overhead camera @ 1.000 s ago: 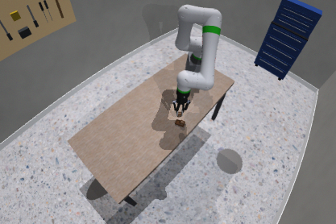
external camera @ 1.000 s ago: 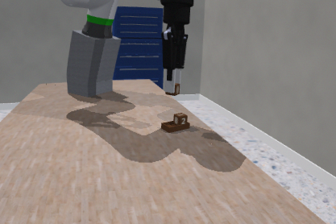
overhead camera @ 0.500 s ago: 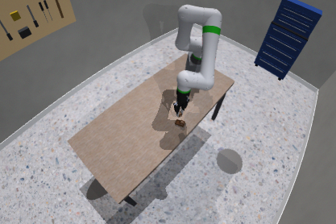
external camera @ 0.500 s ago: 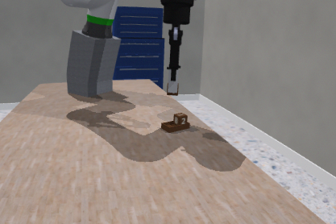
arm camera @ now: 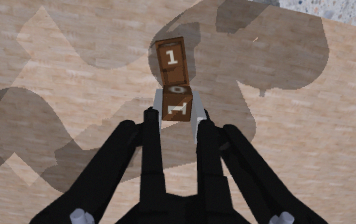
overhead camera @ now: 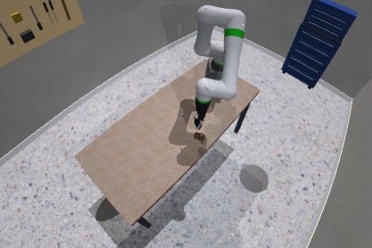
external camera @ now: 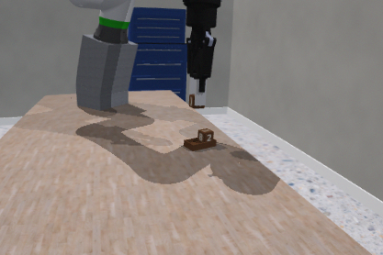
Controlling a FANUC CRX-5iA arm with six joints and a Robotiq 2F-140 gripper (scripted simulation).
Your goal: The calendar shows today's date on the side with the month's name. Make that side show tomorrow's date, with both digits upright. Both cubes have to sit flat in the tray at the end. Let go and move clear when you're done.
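Now: hand 20 mm to the right of the brown calendar tray and 140 mm above it.
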